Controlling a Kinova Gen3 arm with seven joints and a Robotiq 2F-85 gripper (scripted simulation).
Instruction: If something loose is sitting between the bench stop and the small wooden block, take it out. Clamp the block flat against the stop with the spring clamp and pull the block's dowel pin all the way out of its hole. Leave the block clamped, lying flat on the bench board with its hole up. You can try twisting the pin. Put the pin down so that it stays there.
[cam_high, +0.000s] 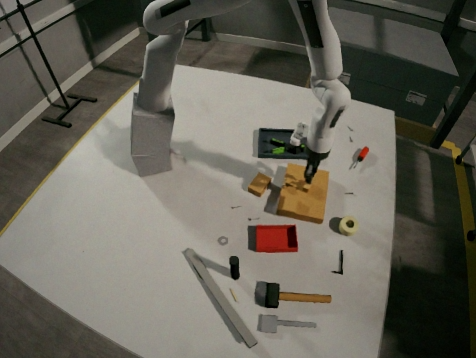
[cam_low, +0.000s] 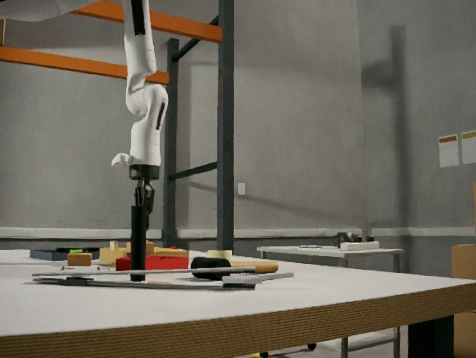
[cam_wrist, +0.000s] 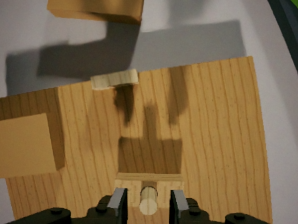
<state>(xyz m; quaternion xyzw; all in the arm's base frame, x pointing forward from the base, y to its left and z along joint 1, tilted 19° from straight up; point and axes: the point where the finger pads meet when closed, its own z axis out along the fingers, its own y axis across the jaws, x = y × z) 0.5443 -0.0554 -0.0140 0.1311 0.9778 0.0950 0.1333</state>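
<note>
The dowel pin lies 40 mm below my hand. Round my hand: pale wooden block 50 mm below; wooden bench board 70 mm below, 10 mm to the right, 10 mm behind; tan wooden block 160 mm behind, 80 mm below, 10 mm to the right.
</note>
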